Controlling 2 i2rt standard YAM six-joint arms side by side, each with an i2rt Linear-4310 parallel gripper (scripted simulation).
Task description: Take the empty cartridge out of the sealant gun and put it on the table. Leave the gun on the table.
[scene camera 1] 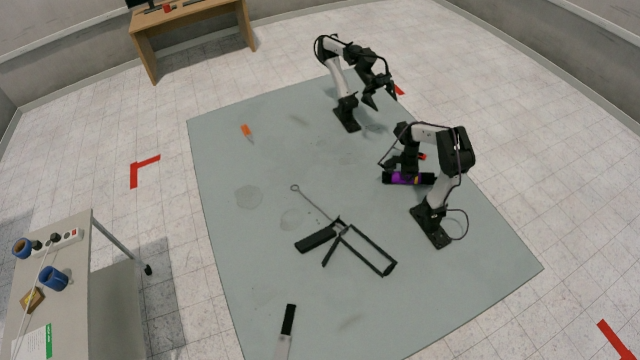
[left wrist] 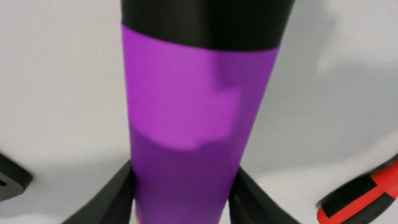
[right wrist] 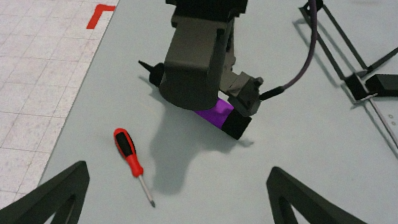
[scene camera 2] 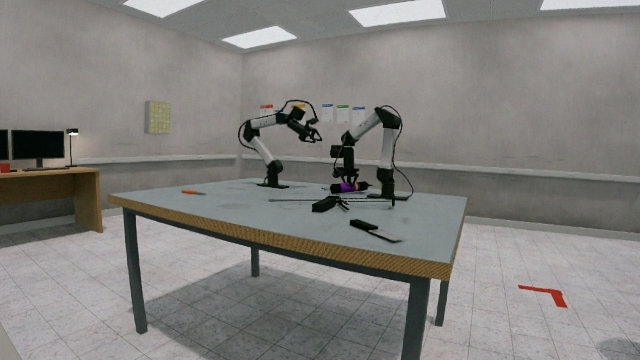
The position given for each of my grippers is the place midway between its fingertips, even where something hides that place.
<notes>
In view: my left gripper (left wrist: 184,169), my right gripper (right wrist: 183,172), a purple cartridge (left wrist: 194,84) and a sealant gun (scene camera 1: 314,240).
The left wrist view does not show the sealant gun: it is out of frame.
</notes>
